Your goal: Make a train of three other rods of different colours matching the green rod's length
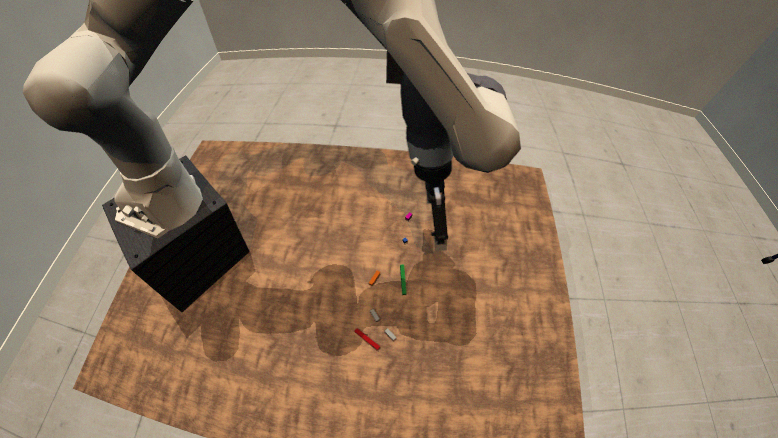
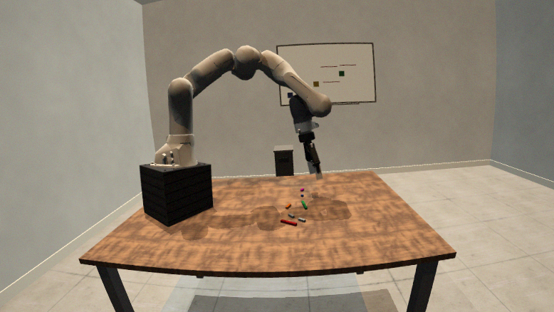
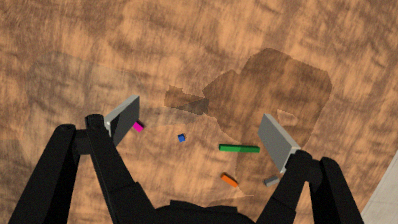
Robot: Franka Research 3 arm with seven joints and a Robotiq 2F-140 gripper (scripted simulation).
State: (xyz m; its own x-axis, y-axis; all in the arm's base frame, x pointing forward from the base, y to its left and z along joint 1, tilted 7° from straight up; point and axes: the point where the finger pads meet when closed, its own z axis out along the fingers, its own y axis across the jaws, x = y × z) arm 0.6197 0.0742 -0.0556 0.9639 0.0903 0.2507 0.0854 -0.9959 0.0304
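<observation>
Now: hand 7 cm past the blue rod and 11 cm above it. Also, from my hand: magenta rod (6 cm behind, 8 cm to the left, 11 cm below); then green rod (7 cm behind, 11 cm to the right, 11 cm below); then orange rod (14 cm behind, 11 cm to the right, 11 cm below).
</observation>
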